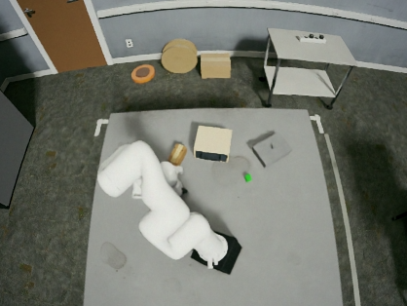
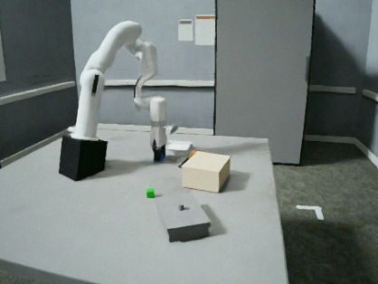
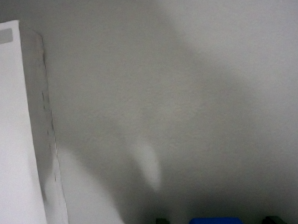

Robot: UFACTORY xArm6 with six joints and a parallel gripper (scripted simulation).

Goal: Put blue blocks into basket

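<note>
My gripper is now 6 cm short of the white basket, 14 cm to the right of it and 1 cm above it. Also, from my hand: light wooden cabinet 24 cm ahead, 22 cm to the right, 2 cm above; then brown box 21 cm ahead, 3 cm to the right, 1 cm above; then dark-rimmed drawer 23 cm ahead, 22 cm to the right, 2 cm above.
</note>
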